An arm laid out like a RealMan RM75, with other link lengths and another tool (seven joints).
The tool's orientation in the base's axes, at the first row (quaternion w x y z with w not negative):
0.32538 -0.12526 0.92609 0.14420
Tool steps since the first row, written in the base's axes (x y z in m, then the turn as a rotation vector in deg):
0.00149 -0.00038 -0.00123 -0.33 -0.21 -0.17
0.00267 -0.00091 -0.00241 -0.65 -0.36 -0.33
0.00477 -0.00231 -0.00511 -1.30 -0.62 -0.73
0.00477 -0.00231 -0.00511 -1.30 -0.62 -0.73
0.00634 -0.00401 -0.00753 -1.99 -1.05 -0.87
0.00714 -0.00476 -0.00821 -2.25 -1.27 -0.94
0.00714 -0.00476 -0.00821 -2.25 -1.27 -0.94
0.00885 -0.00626 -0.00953 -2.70 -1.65 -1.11
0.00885 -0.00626 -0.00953 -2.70 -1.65 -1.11
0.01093 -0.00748 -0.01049 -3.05 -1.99 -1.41
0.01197 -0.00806 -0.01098 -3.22 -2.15 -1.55
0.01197 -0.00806 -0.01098 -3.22 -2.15 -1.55
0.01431 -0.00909 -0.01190 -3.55 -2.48 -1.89
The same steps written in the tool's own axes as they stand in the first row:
-0.00029 -0.00107 0.00163 0.39 -0.12 -0.13
-0.00036 -0.00216 0.00299 0.75 -0.18 -0.25
-0.00003 -0.00464 0.00571 1.54 -0.29 -0.41
-0.00003 -0.00464 0.00571 1.54 -0.29 -0.41
0.00057 -0.00718 0.00782 2.21 -0.49 -0.84
0.00050 -0.00826 0.00852 2.48 -0.62 -1.02
0.00050 -0.00826 0.00852 2.48 -0.62 -1.02
0.00025 -0.01046 0.00995 2.98 -0.86 -1.28
0.00025 -0.01046 0.00995 2.98 -0.86 -1.28
-0.00054 -0.01244 0.01142 3.48 -1.11 -1.37
-0.00093 -0.01341 0.01217 3.72 -1.23 -1.42
-0.00093 -0.01341 0.01217 3.72 -1.23 -1.42
-0.00197 -0.01530 0.01382 4.24 -1.49 -1.46

